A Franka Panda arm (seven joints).
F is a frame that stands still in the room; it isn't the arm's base.
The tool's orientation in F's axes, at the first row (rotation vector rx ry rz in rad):
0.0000 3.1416 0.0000
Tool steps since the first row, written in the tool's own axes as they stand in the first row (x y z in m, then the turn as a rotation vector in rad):
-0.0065 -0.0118 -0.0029 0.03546 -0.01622 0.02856
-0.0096 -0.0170 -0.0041 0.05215 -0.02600 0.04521
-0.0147 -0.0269 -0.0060 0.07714 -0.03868 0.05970
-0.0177 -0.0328 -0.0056 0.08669 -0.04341 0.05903
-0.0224 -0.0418 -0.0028 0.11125 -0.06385 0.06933
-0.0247 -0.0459 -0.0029 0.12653 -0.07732 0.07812
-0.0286 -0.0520 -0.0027 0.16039 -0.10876 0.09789
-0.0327 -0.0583 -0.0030 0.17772 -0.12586 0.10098
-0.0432 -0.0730 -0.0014 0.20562 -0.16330 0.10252
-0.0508 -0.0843 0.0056 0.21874 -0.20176 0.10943
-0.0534 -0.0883 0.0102 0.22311 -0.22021 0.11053
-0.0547 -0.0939 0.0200 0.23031 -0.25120 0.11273
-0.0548 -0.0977 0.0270 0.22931 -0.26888 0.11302
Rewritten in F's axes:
0.0065 -0.0118 0.0029 -0.03546 -0.01622 -0.02856
0.0096 -0.0170 0.0041 -0.05215 -0.02600 -0.04521
0.0147 -0.0269 0.0060 -0.07714 -0.03868 -0.05970
0.0177 -0.0328 0.0056 -0.08669 -0.04341 -0.05903
0.0224 -0.0418 0.0028 -0.11125 -0.06385 -0.06933
0.0247 -0.0459 0.0029 -0.12653 -0.07732 -0.07812
0.0286 -0.0520 0.0027 -0.16039 -0.10876 -0.09789
0.0327 -0.0583 0.0030 -0.17772 -0.12586 -0.10098
0.0432 -0.0730 0.0014 -0.20562 -0.16330 -0.10252
0.0508 -0.0843 -0.0056 -0.21874 -0.20176 -0.10943
0.0534 -0.0883 -0.0102 -0.22311 -0.22021 -0.11053
0.0547 -0.0939 -0.0200 -0.23031 -0.25120 -0.11273
0.0548 -0.0977 -0.0270 -0.22931 -0.26888 -0.11302

